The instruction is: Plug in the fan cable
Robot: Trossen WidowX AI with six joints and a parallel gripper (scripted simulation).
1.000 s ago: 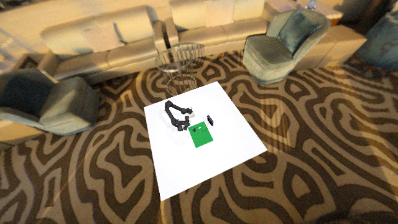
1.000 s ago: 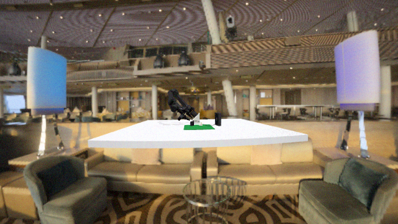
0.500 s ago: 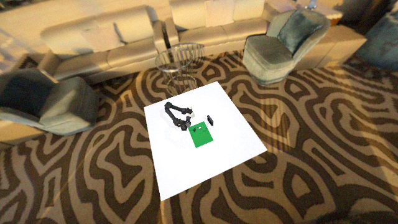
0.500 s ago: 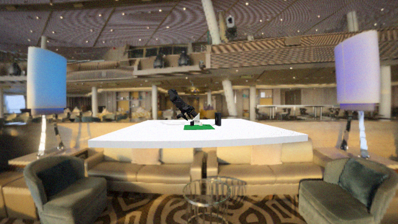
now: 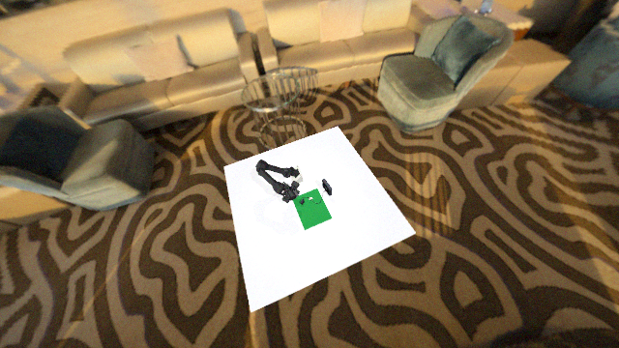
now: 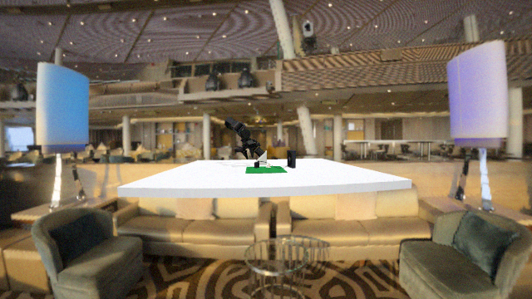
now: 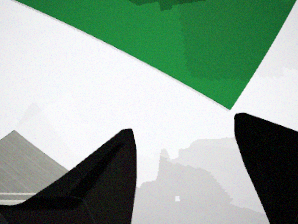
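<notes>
Right now my gripper tip is 8 cm short of the black fan plug, 5 cm to the right of it and 4 cm above it. Also, from my gripper tip: green board (15 cm ahead, 10 cm to the left, 7 cm below); then four-pin fan header (7 cm ahead, 13 cm to the left, 6 cm below); then fan (5 cm ahead, 28 cm to the left).
</notes>
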